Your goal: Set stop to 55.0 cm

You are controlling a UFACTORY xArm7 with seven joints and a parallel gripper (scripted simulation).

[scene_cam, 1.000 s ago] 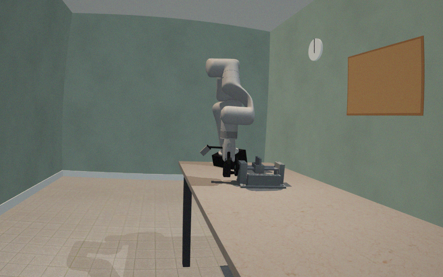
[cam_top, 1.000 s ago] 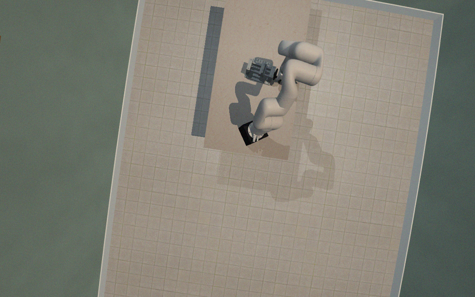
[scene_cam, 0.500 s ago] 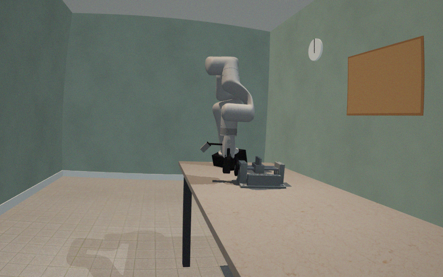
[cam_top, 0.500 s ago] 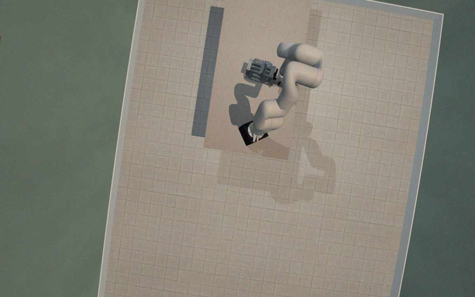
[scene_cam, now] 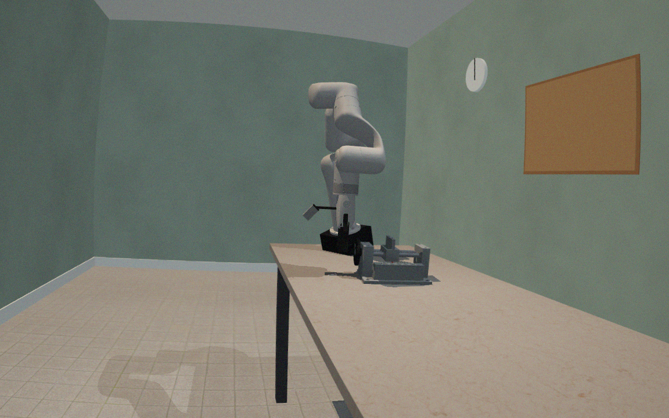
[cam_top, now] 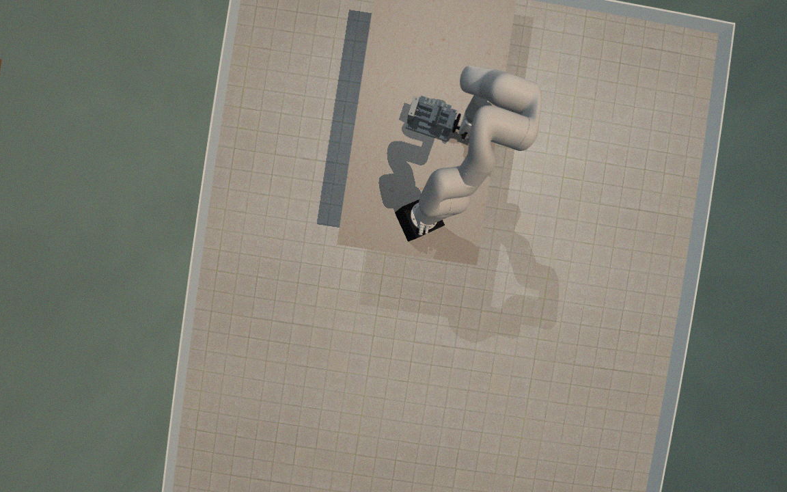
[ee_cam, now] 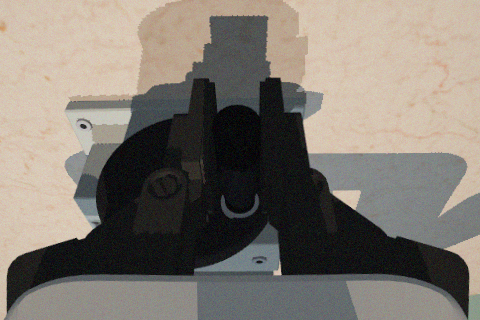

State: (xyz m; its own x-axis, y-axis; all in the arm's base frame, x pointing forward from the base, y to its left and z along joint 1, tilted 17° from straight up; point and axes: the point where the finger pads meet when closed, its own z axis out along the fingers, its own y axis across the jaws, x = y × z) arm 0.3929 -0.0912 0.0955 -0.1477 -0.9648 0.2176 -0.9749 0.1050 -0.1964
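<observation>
Now: hand 6 cm short of the stop block and 13 cm to the right of it. Also, from my hand: crank handle 1 cm to the left; then black handwheel 1 cm ahead, 2 cm to the left, 1 cm below.
</observation>
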